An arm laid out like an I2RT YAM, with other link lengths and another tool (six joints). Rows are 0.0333 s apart.
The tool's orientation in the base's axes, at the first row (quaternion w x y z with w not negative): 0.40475 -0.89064 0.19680 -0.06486
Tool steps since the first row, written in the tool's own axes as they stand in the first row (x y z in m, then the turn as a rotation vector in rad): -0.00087 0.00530 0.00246 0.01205 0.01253 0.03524; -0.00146 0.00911 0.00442 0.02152 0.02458 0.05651; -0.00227 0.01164 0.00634 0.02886 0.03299 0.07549; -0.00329 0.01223 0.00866 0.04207 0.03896 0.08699; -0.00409 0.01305 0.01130 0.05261 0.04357 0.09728; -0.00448 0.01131 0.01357 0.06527 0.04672 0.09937; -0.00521 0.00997 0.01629 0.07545 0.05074 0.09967; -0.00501 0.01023 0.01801 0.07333 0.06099 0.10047; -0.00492 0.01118 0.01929 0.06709 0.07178 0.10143; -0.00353 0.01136 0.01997 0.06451 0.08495 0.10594; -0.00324 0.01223 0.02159 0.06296 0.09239 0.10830; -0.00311 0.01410 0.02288 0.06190 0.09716 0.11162
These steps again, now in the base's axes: -0.00170 -0.00109 -0.00555 0.01697 0.01220 -0.03328; -0.00284 -0.00176 -0.00967 0.02788 0.01600 -0.05681; -0.00380 -0.00160 -0.01280 0.03730 0.02124 -0.07601; -0.00427 0.00007 -0.01474 0.05075 0.02036 -0.08868; -0.00452 0.00174 -0.01707 0.06184 0.02053 -0.09942; -0.00374 0.00451 -0.01726 0.07305 0.01501 -0.10371; -0.00326 0.00750 -0.01803 0.08124 0.00872 -0.10736; -0.00268 0.00846 -0.01937 0.07647 0.00403 -0.11545; -0.00253 0.00875 -0.02094 0.06781 0.00080 -0.12386; -0.00112 0.00855 -0.02158 0.06277 -0.00286 -0.13658; -0.00067 0.00905 -0.02332 0.05978 -0.00502 -0.14363; -0.00076 0.00878 -0.02558 0.05830 -0.00512 -0.14935
